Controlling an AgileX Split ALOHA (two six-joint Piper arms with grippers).
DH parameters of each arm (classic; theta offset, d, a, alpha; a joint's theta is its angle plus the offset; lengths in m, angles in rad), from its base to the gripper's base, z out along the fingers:
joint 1: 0 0.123 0 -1.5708
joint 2: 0.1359 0 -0.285 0
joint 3: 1.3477 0 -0.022 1.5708
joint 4: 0 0.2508 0 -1.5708
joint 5: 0 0 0.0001 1.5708
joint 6: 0 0.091 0 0
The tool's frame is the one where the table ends.
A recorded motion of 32 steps. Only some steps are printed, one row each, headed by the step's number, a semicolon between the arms.
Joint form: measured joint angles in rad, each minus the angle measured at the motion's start. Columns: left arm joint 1, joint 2, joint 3, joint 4, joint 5, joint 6; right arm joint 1, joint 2, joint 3, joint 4, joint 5, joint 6.
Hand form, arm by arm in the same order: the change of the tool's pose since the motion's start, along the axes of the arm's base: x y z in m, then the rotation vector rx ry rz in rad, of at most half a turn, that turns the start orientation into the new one. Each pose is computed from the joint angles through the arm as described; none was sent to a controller.
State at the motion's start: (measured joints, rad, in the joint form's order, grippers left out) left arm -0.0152 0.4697 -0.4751 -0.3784 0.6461 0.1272; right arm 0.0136 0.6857 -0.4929 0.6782 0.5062 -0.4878
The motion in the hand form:
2: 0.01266 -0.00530 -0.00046 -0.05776 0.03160 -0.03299; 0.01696 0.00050 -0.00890 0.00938 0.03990 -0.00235
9: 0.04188 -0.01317 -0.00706 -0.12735 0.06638 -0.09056; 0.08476 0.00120 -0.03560 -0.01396 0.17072 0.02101
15: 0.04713 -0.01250 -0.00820 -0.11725 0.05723 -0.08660; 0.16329 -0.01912 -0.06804 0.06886 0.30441 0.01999
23: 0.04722 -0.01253 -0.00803 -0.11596 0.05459 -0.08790; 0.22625 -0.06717 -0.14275 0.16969 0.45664 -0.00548
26: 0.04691 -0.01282 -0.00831 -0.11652 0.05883 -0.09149; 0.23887 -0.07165 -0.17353 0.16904 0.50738 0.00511
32: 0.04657 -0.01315 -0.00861 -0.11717 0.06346 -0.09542; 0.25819 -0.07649 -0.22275 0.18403 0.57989 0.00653
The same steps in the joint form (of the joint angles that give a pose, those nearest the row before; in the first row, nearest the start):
2: 0.0001 0.0730 -0.0083 -0.1157 -0.0184 0.0691; 0.0000 0.0927 0.0000 0.0747 -0.0405 -0.0730
9: 0.0000 0.2316 -0.0116 -0.3612 -0.0830 0.2835; -0.0060 0.4531 -0.0988 0.2921 -0.1096 -0.3448
15: -0.0001 0.2550 -0.0116 -0.3815 -0.1106 0.3182; -0.1115 0.8292 -0.3061 0.4859 -0.0178 -0.5436
23: 0.0000 0.2550 -0.0116 -0.3845 -0.1119 0.3233; -0.2532 1.2265 -0.5116 0.5748 0.0901 -0.6711
26: 0.0001 0.2550 -0.0116 -0.3846 -0.1063 0.3235; -0.2570 1.3426 -0.5638 0.5784 0.0902 -0.6996
32: 0.0000 0.2550 -0.0116 -0.3845 -0.1002 0.3234; -0.2570 1.5260 -0.6660 0.5844 0.0883 -0.7120

